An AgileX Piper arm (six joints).
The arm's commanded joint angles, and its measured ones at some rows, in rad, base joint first. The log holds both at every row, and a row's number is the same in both.
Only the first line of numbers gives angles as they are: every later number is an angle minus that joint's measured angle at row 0.
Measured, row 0:
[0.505, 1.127, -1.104, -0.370, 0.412, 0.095]
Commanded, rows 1 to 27:
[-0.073, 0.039, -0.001, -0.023, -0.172, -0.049]
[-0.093, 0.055, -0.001, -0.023, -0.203, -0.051]
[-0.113, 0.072, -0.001, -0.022, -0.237, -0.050]
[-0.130, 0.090, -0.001, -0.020, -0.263, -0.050]
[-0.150, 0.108, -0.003, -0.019, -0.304, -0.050]
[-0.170, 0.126, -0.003, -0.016, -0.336, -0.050]
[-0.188, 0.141, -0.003, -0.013, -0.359, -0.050]
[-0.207, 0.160, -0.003, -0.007, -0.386, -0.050]
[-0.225, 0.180, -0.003, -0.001, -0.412, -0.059]
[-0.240, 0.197, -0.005, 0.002, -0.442, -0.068]
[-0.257, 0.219, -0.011, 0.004, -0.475, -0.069]
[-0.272, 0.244, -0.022, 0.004, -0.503, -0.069]
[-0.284, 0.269, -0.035, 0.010, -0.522, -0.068]
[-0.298, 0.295, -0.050, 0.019, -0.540, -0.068]
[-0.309, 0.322, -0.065, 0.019, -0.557, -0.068]
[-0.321, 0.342, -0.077, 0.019, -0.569, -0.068]
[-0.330, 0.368, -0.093, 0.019, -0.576, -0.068]
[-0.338, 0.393, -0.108, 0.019, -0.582, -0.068]
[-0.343, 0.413, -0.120, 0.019, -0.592, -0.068]
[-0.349, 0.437, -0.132, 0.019, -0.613, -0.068]
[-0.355, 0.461, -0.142, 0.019, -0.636, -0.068]
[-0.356, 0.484, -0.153, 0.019, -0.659, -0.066]
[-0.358, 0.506, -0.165, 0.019, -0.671, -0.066]
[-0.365, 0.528, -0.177, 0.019, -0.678, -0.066]
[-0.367, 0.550, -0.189, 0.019, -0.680, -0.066]
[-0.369, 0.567, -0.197, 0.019, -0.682, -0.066]
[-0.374, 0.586, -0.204, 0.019, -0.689, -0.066]
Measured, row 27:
[-0.355, 0.529, -0.162, 0.032, -0.605, -0.046]
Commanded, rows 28 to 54:
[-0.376, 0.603, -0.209, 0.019, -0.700, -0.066]
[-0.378, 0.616, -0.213, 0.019, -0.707, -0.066]
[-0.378, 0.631, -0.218, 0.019, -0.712, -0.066]
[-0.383, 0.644, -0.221, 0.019, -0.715, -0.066]
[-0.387, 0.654, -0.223, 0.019, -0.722, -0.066]
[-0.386, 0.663, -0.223, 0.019, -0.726, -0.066]
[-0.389, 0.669, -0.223, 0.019, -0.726, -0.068]
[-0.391, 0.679, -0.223, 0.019, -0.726, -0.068]
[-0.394, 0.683, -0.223, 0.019, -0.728, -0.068]
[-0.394, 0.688, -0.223, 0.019, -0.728, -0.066]
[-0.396, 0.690, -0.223, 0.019, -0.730, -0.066]
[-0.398, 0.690, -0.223, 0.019, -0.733, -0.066]
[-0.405, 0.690, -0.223, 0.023, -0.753, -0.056]
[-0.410, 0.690, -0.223, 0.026, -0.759, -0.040]
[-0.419, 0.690, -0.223, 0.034, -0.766, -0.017]
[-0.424, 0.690, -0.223, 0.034, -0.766, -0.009]
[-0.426, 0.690, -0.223, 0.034, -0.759, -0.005]
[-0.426, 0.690, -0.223, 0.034, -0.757, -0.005]
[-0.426, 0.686, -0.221, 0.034, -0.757, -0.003]
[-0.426, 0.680, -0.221, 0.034, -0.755, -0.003]
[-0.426, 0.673, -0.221, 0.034, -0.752, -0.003]
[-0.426, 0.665, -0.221, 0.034, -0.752, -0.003]
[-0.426, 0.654, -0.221, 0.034, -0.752, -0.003]
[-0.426, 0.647, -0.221, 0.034, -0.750, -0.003]
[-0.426, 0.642, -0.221, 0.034, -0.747, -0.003]
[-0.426, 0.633, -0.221, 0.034, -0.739, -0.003]
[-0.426, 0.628, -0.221, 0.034, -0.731, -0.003]
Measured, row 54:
[-0.419, 0.652, -0.213, 0.032, -0.739, -0.010]
